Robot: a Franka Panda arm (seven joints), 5 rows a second.
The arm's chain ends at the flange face. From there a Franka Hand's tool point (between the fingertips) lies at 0.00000 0.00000 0.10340 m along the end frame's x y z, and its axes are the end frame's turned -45 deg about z.
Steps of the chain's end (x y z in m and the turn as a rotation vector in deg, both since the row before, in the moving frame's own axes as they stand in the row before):
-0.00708, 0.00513, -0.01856, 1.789, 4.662, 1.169
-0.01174, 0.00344, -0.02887, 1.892, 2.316, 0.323
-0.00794, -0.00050, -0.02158, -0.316, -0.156, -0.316
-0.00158, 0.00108, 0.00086, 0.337, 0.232, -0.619
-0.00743, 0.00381, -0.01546, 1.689, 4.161, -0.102
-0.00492, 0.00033, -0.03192, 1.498, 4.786, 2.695
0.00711, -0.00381, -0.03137, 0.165, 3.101, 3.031
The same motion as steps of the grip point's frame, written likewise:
-0.00045, 0.00237, -0.01895, -2.032, 4.562, 1.169
-0.00537, -0.00531, -0.02901, -0.300, 2.976, 0.323
-0.00586, -0.00576, -0.02158, -0.113, -0.334, -0.316
-0.00116, -0.00049, 0.00086, 0.074, 0.402, -0.619
-0.00049, 0.00058, -0.01578, -1.748, 4.137, -0.102
0.00419, 0.00113, -0.03232, -2.325, 4.443, 2.695
0.01179, 0.00619, -0.03152, -2.076, 2.309, 3.031

